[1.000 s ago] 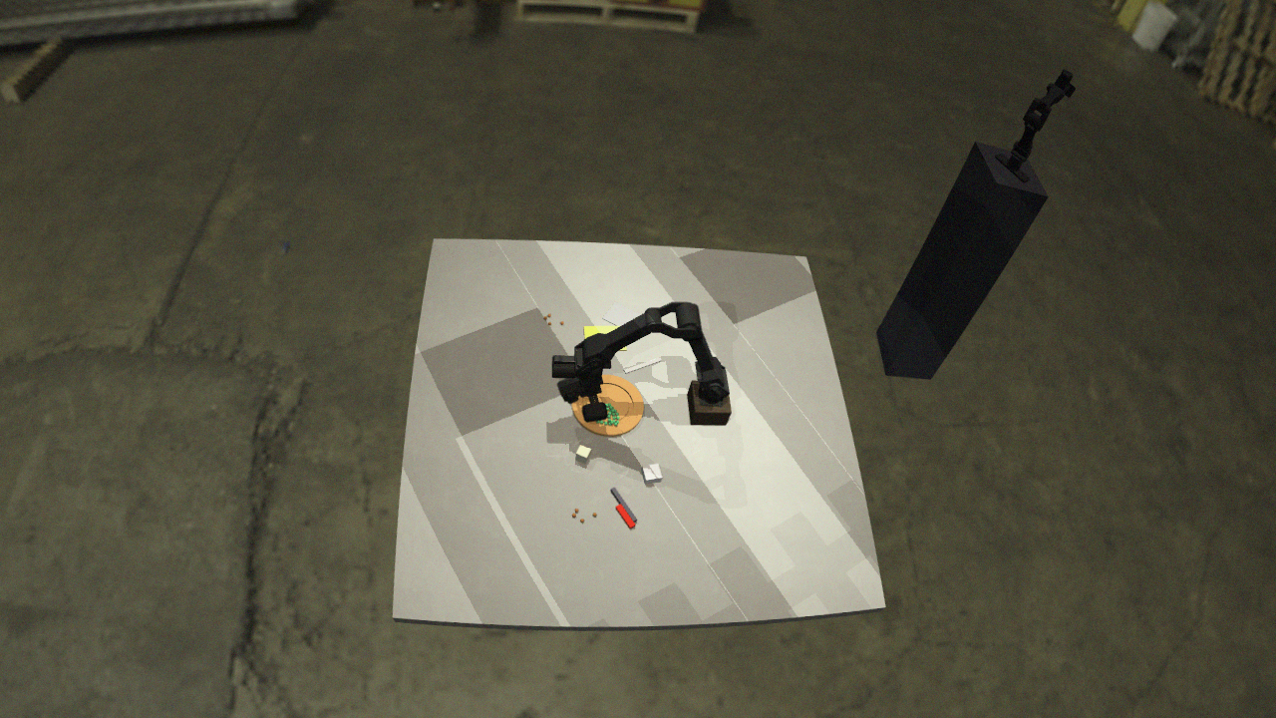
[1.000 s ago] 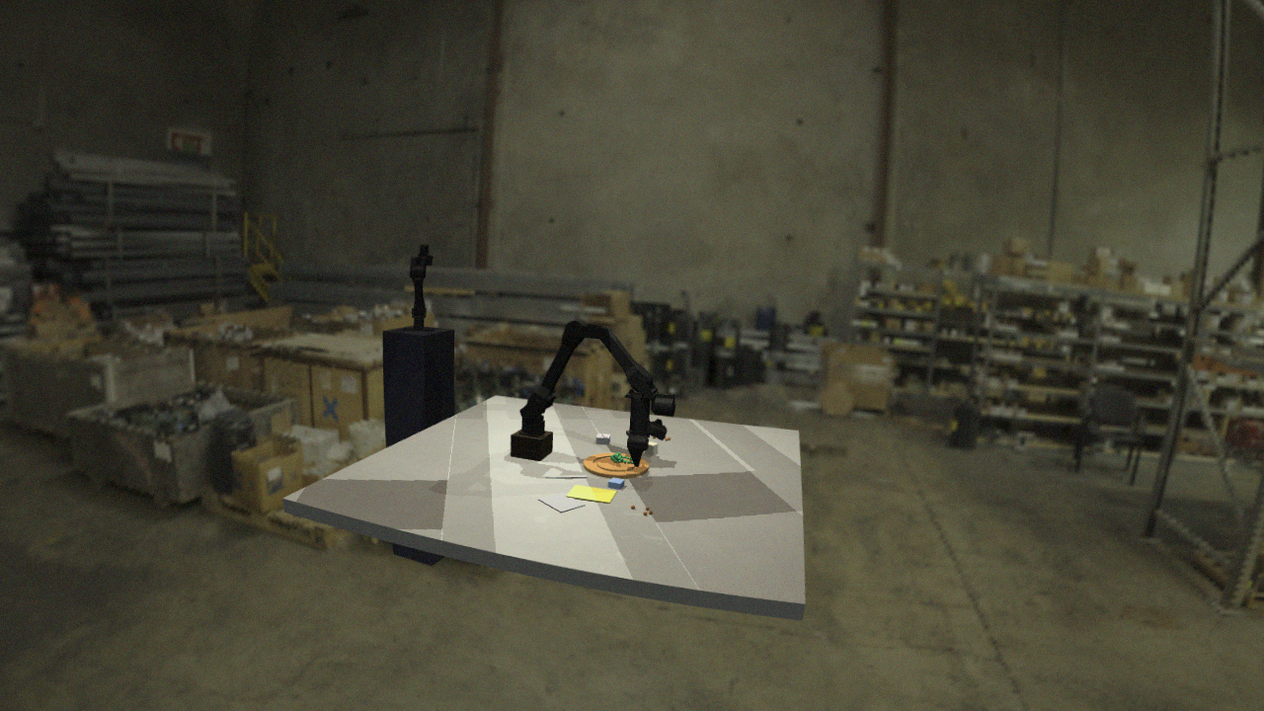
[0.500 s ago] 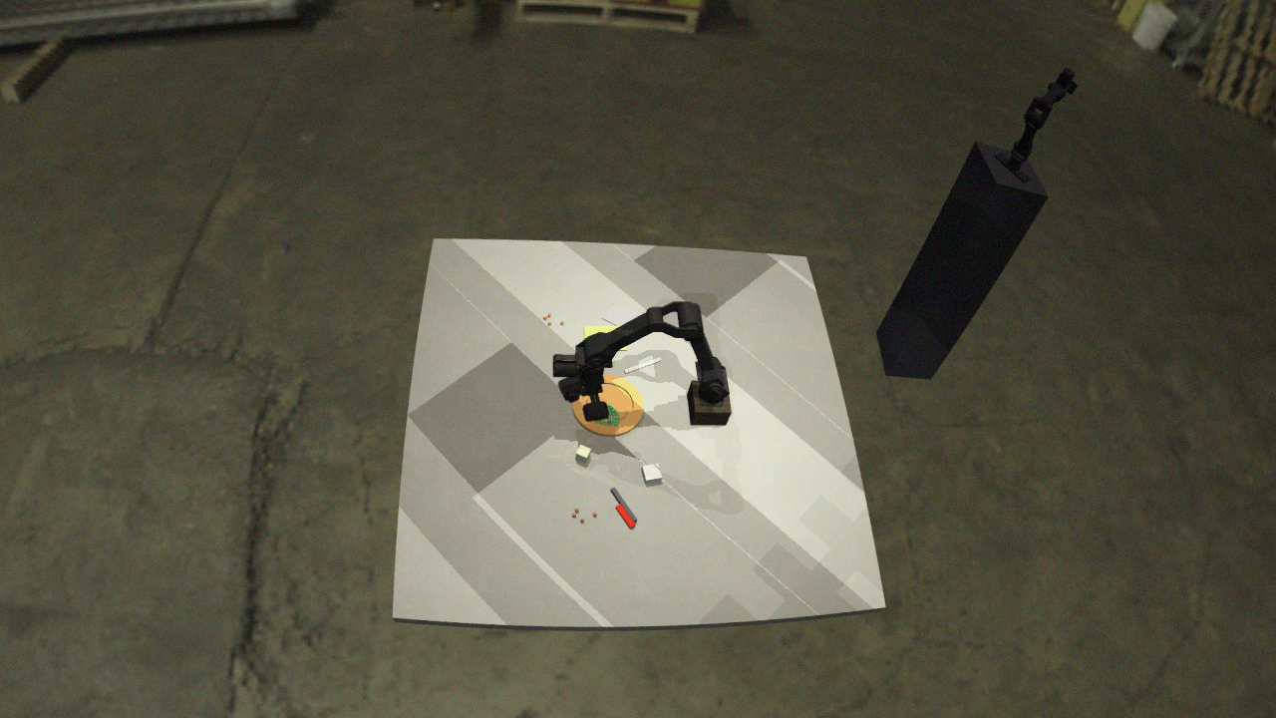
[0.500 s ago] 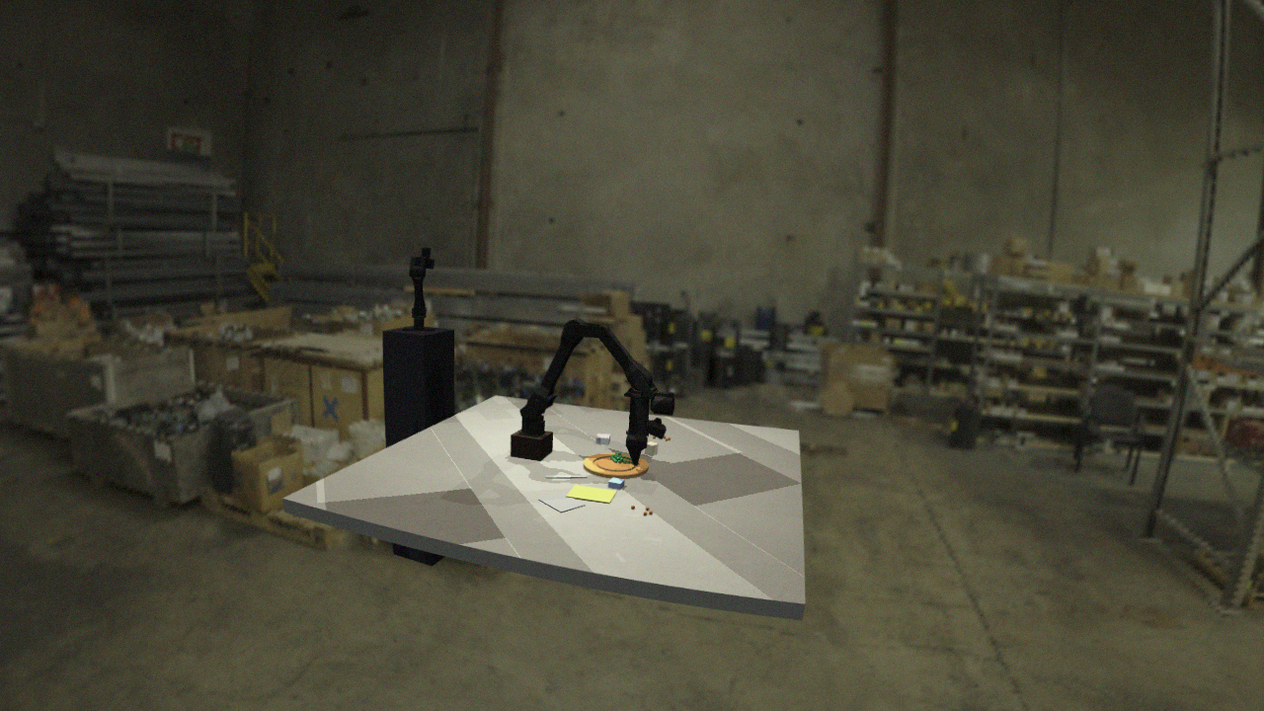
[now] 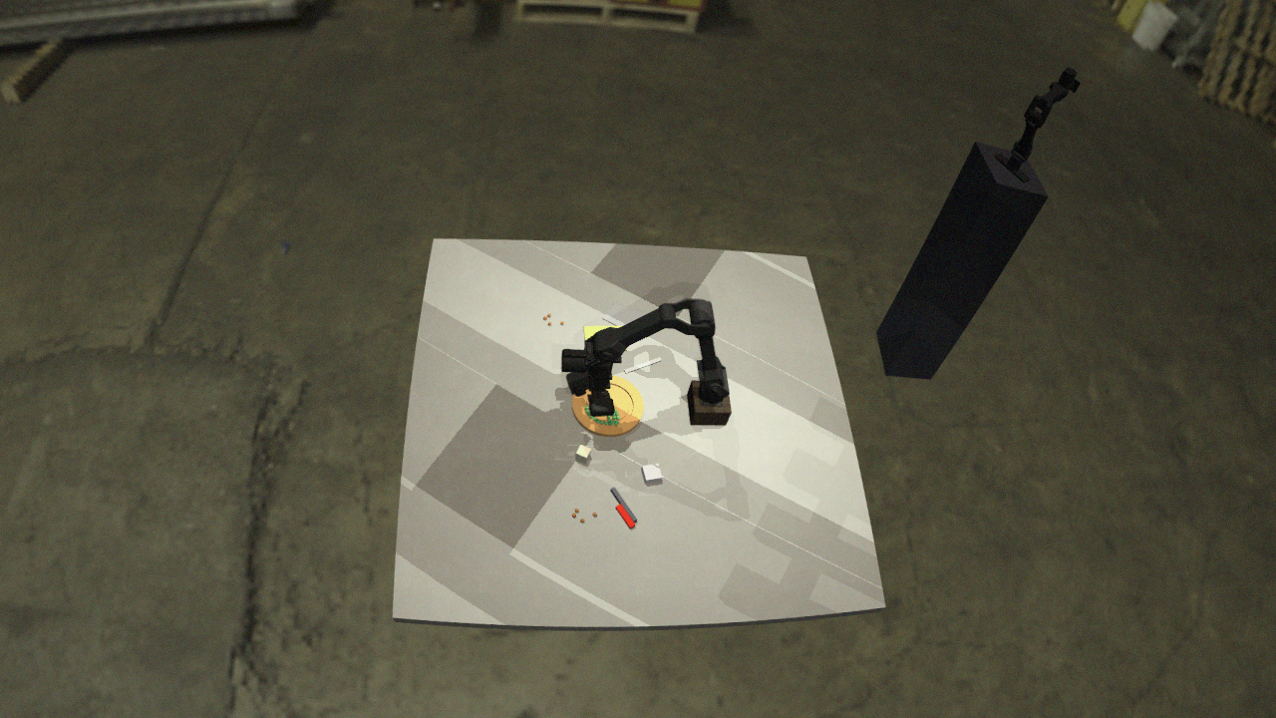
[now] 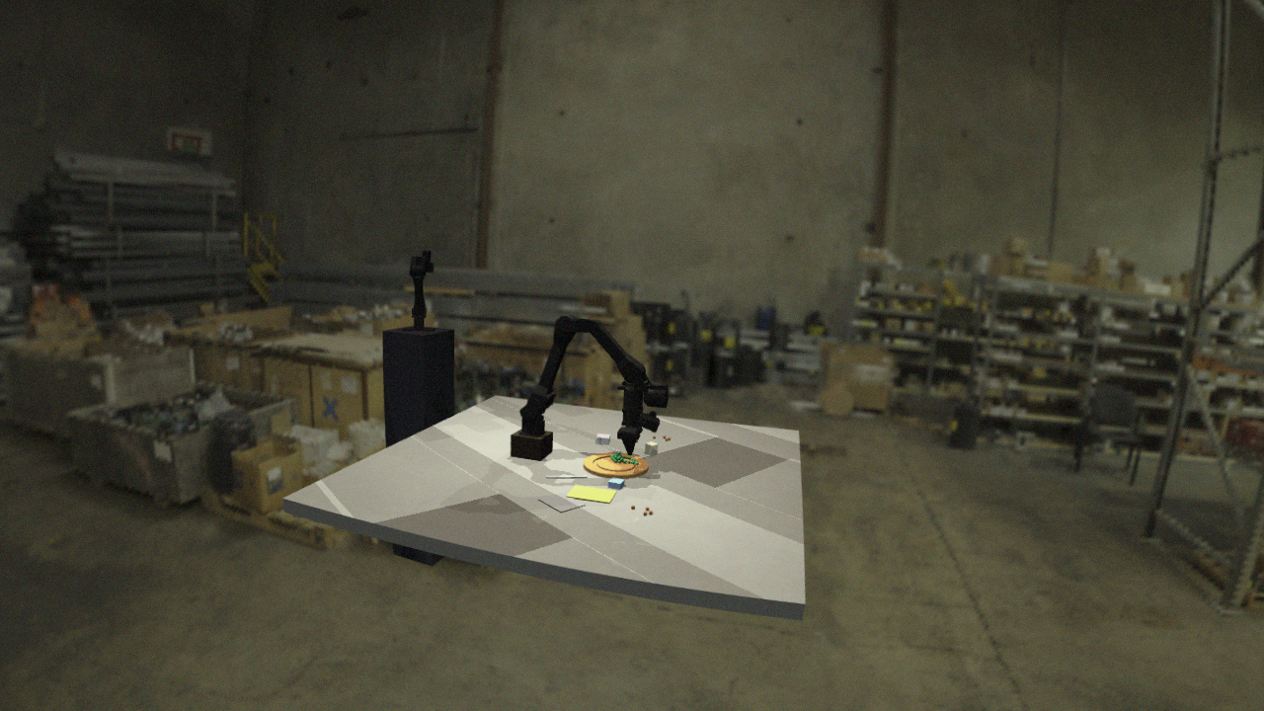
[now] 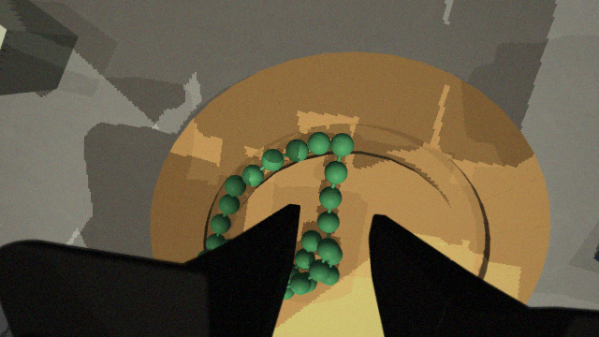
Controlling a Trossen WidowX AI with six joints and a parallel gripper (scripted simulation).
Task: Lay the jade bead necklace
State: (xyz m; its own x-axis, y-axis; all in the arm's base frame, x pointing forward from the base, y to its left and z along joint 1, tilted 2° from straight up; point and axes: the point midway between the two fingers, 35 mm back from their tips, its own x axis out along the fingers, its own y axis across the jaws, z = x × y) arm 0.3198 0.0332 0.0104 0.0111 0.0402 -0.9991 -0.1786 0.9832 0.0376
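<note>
The blue block lies 2 cm ahead of my gripper tip, 17 cm to the right of it and 4 cm below it. Also, from my gripper tip: yellow pad: 2 cm behind, 26 cm to the right, 4 cm below; white strip: 14 cm behind, 17 cm to the right, 4 cm below; cream cube: 2 cm ahead, 15 cm to the left, 3 cm below.
</note>
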